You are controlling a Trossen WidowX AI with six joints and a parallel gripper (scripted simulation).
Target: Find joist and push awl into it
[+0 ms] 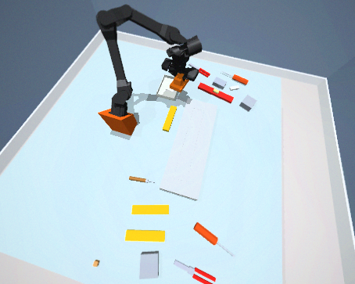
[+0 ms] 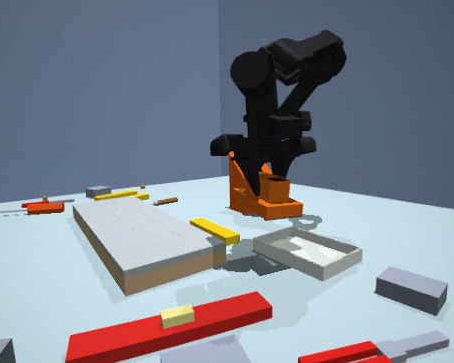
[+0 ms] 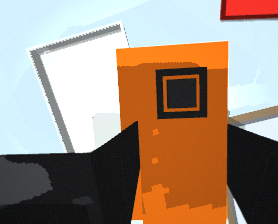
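Right now my gripper tip is 11 cm above the white tray, 8 cm past it and 1 cm to the right of it. From my gripper tip the other things lie so: brown-handled awl (55 cm to the right, 12 cm below, 3 cm ahead); then red level (21 cm ahead, 11 cm below, 9 cm to the left); then orange stud finder (2 cm above, 1 cm to the left).
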